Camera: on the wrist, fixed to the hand. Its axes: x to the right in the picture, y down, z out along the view.
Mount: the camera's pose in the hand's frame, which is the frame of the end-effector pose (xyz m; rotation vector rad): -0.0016 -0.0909 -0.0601 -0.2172 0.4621 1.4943
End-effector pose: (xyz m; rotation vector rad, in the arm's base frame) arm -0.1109 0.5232 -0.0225 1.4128 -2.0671 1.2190
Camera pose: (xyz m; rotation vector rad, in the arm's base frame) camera -0.0403 0.5608 0.0515 -0.7559 -2.6263 1.3975
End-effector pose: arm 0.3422 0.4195 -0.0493 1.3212 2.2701 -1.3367
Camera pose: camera 0.2882 0.4477 0.0411 2.4798 0.8260 -0.2309
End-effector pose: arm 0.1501 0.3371 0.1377 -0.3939 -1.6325 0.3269
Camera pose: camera 0.2045 0.2536 0.1818 -1.6955 -0.6493 1.0550
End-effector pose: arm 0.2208 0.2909 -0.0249 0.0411 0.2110 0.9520
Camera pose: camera 0.2811 0.2333 -0.0951 -0.2641 0.5240 2.4729
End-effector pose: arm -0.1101 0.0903 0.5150 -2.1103 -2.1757 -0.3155
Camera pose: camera -0.2052 0.0740 0.5657 -2.6779 -0.0494 -0.7181
